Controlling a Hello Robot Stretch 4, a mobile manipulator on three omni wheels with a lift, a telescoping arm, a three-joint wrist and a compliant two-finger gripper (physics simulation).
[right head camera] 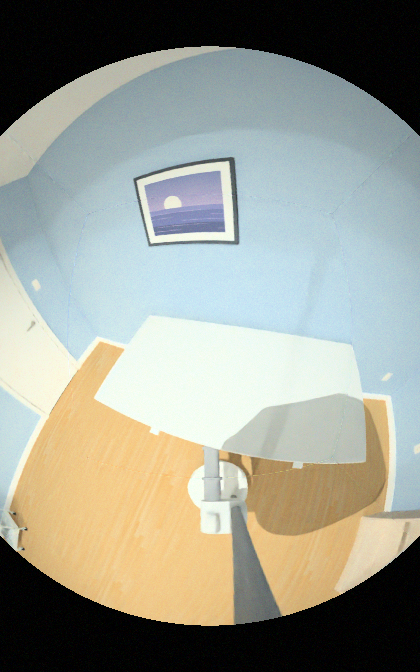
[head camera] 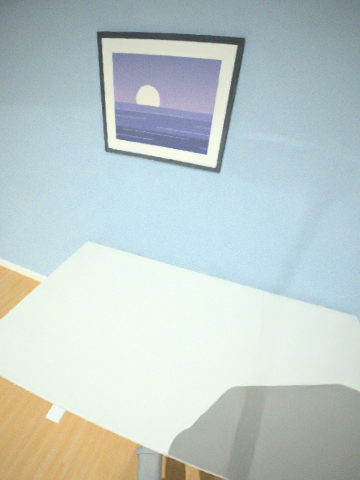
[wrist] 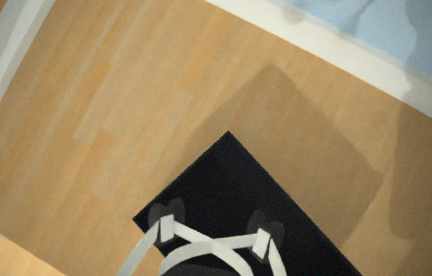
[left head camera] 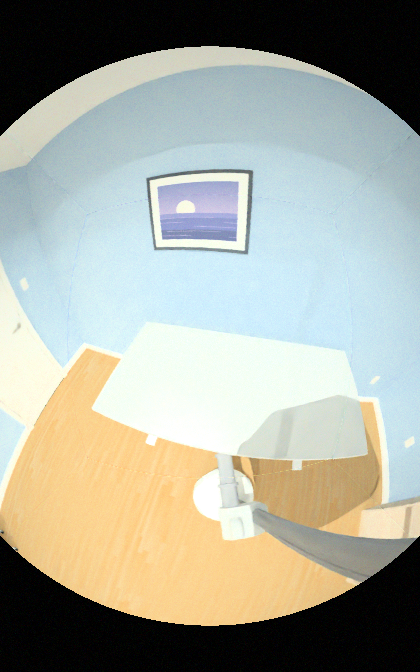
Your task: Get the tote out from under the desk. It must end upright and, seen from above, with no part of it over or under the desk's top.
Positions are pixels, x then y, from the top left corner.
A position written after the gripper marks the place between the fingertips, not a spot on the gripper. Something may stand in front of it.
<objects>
The gripper shows in the wrist view [216, 219]; in the right head camera view it is hidden by a white desk, in the head camera view it is hidden by a white desk, in the left head camera view it is hidden by a white desk. A black tote shows in the wrist view [221, 190]; in the right head camera view it is hidden by a white desk, in the head camera view it is hidden by a white desk, in the left head camera view it is hidden by a white desk. The same spot on a framed picture: [left head camera: 209, 209] is [head camera: 178, 105].
</objects>
